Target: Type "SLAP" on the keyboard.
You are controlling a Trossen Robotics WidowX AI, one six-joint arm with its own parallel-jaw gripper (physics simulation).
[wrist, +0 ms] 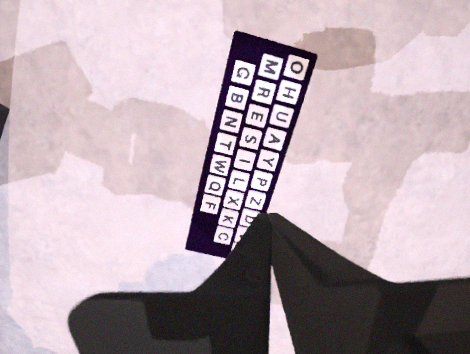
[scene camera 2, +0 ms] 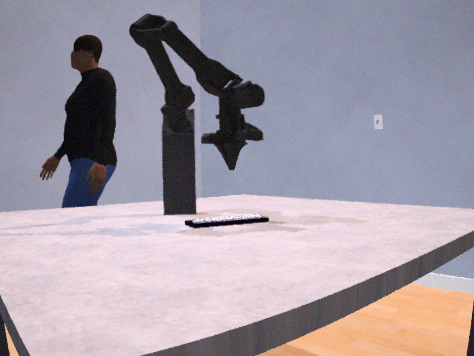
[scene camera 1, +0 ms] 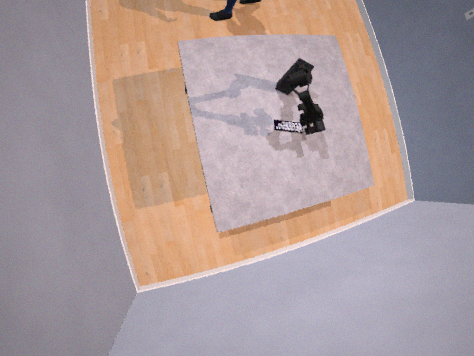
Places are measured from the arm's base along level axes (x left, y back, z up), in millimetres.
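Pixels of known places: gripper, fingertip midpoint: (wrist: 267,222) (scene camera 2: 231,170) (scene camera 1: 300,122); arm's base, origin of the base link: (scene camera 2: 177,121) (scene camera 1: 301,69).
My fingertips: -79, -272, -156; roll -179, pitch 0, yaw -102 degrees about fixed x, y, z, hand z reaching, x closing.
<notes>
Ahead of a thing's pixels: the offset from my fingertips to its middle, as dx, dy, dz. Level surfaces: height alone.
A dark keyboard @[-10, +11, -132] (scene camera 1: 275,125) (scene camera 2: 227,220) (wrist: 214,226) with white letter keys lies flat on the table. In the wrist view its S key @[+12, -2, -126] (wrist: 249,138), L key @[-24, +18, -126] (wrist: 237,180), A key @[+6, -22, -126] (wrist: 273,139) and P key @[-29, -2, -126] (wrist: 261,181) show in its middle part. My gripper (scene camera 2: 231,169) (wrist: 267,222) is shut and empty, pointing down. It hangs well above the keyboard, apart from it. In the wrist view its tips overlap the keyboard's edge near the Z and D keys and hide the keys at that lower corner.
The grey table @[dz -140] (scene camera 1: 260,185) (scene camera 2: 200,285) carries the arm's dark upright base (scene camera 2: 179,170), behind the keyboard. A person (scene camera 2: 92,115) in a black top stands beyond the table. Shadows of the arm fall across the table around the keyboard.
</notes>
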